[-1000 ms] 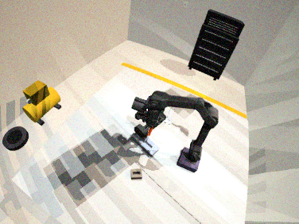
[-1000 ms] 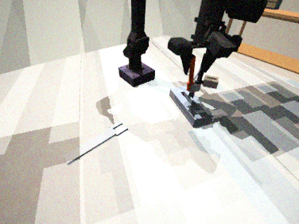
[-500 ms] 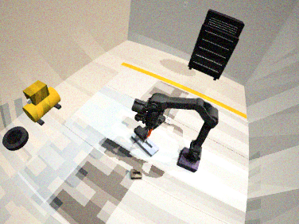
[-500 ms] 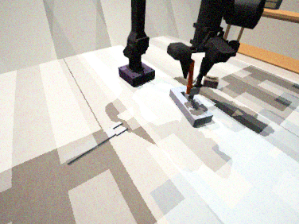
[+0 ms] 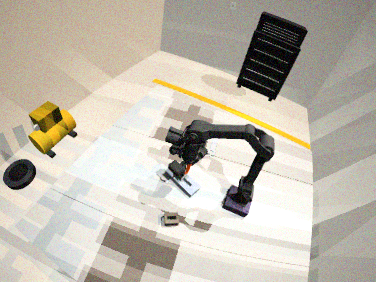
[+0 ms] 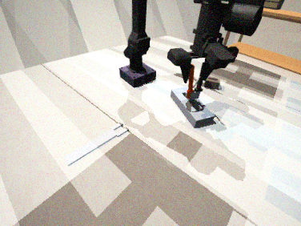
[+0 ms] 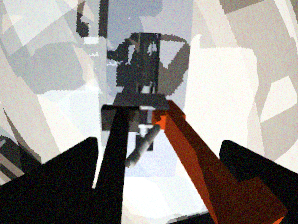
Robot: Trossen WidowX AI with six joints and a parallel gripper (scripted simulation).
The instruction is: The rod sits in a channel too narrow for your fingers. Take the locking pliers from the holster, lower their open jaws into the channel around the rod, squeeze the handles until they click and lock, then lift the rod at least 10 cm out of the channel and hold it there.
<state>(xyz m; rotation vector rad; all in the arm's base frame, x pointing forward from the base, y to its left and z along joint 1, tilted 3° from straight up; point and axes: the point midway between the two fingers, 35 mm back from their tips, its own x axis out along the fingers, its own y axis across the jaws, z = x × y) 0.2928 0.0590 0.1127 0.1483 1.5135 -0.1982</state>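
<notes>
My gripper tip is 90 mm above the grey channel block. Round my gripper tip: box-shaped holster 200 mm to the left, 100 mm below, 70 mm behind.
</notes>
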